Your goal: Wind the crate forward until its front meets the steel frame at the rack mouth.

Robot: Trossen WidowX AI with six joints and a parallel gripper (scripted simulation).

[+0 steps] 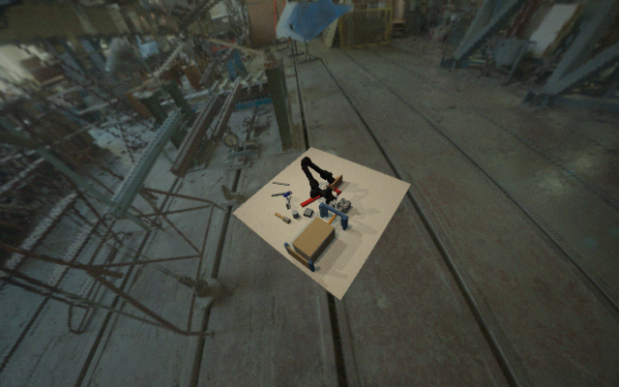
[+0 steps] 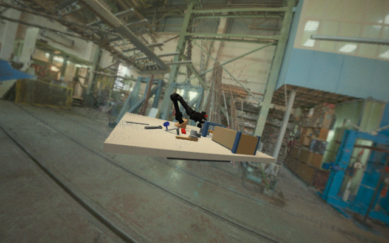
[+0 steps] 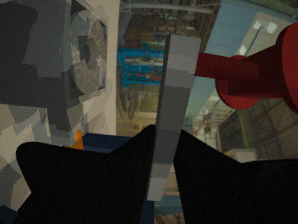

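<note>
My gripper tip is now 5 cm past the red knob, 2 cm to the left of it and 4 cm below it. The rest, counted from my gripper tip: winch handle: 1 cm behind, 1 cm to the right, 1 cm above; blue steel frame: 11 cm ahead, 4 cm to the left, 6 cm below; grey winch: 7 cm behind, 4 cm to the left, 13 cm below.
</note>
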